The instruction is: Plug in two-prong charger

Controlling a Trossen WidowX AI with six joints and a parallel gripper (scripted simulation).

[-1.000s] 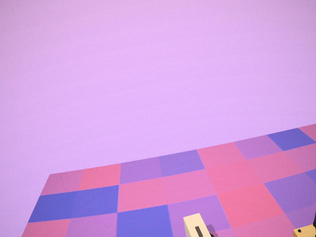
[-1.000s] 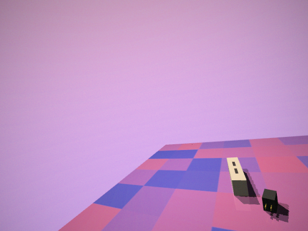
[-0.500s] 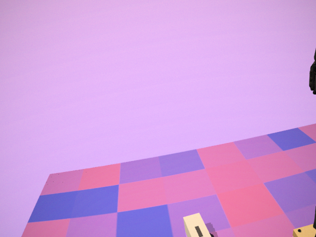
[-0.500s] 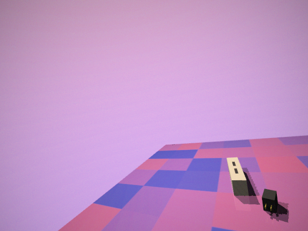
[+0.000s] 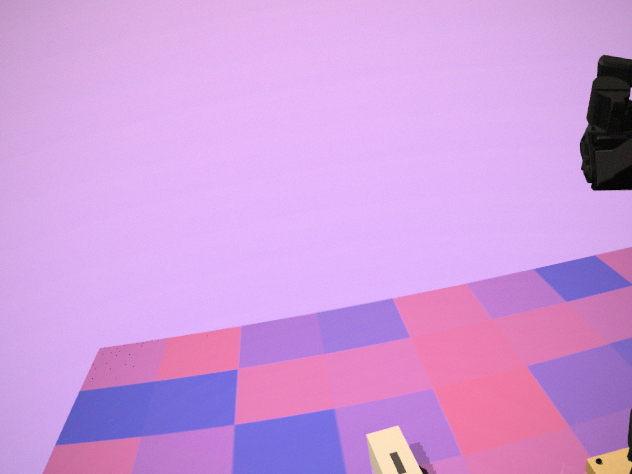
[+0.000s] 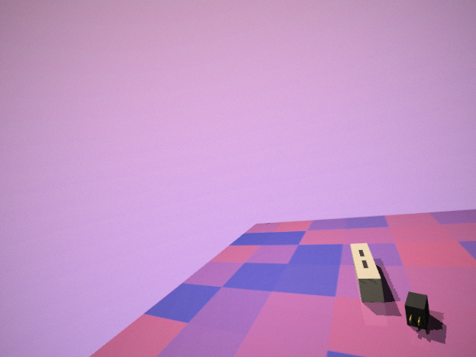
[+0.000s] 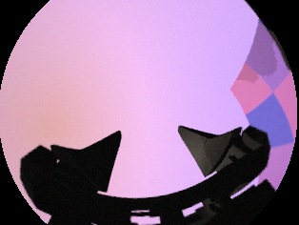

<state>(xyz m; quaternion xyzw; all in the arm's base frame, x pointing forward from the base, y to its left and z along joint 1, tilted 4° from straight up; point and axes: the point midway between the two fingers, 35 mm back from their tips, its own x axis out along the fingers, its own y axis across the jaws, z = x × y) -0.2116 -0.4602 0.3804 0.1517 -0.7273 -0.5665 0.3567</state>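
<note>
My gripper tip is now 53 cm to the right of the charger, 47 cm short of it and 39 cm above it.
</note>
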